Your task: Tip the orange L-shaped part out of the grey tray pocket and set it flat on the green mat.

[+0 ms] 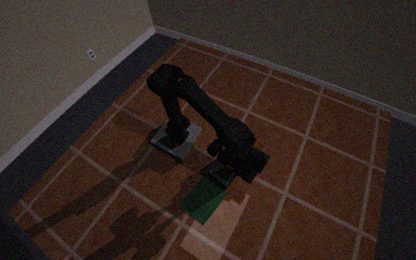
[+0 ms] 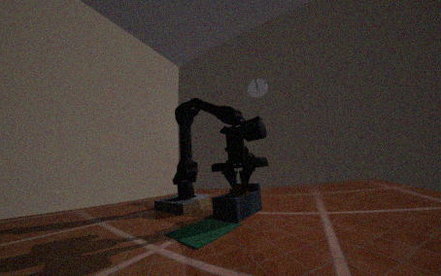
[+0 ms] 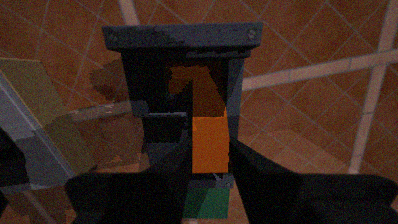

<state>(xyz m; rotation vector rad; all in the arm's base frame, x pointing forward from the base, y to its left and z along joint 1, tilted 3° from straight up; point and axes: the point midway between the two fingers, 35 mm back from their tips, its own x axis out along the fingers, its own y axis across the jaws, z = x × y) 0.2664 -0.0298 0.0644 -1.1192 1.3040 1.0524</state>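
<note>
The green mat lies 14 cm to the right of my gripper tip, 8 cm below it and 4 cm behind it. The rest, counted from my gripper tip: orange L-shaped part: 4 cm to the left, 3 cm below, 1 cm behind.
</note>
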